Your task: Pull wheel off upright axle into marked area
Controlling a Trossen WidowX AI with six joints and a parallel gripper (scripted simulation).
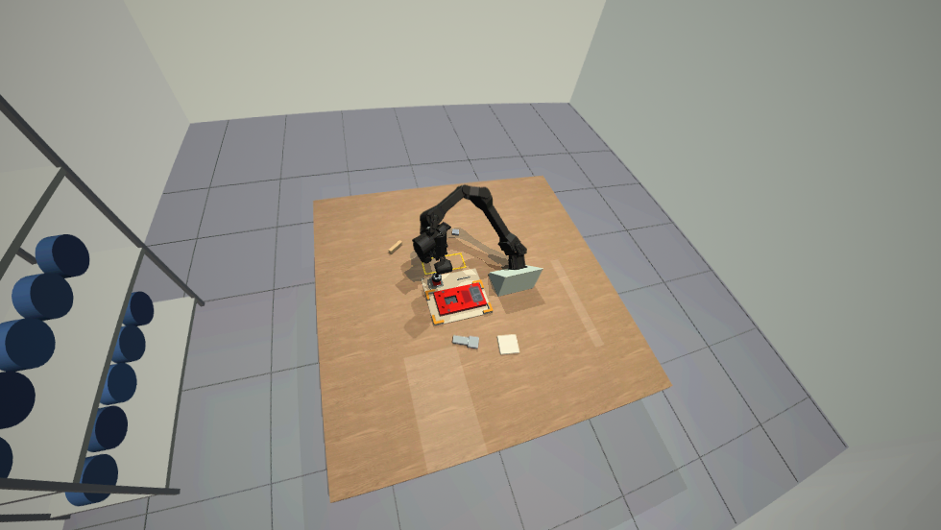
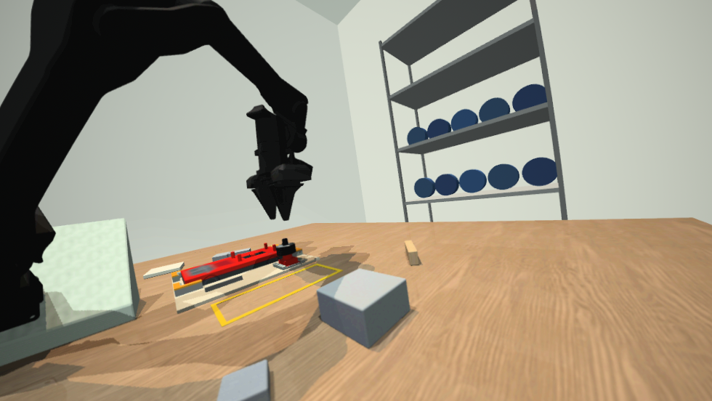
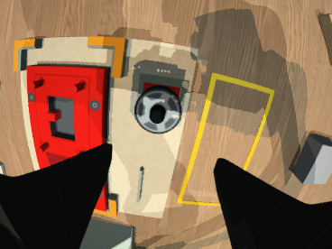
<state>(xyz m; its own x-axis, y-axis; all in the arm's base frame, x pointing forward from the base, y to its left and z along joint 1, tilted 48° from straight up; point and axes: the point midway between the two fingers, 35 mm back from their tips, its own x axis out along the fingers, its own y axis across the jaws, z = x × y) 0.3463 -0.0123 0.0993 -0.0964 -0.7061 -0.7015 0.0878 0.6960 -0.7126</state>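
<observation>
The wheel lies 60 mm below my gripper tip, 10 mm to the left of it and 10 mm ahead of it. The rest, counted from my gripper tip: upright axle 70 mm below, 10 mm to the left, 10 mm ahead; small wooden block 220 mm to the right, 130 mm ahead, 90 mm below; grey block 250 mm to the right, 90 mm below, 50 mm behind.
</observation>
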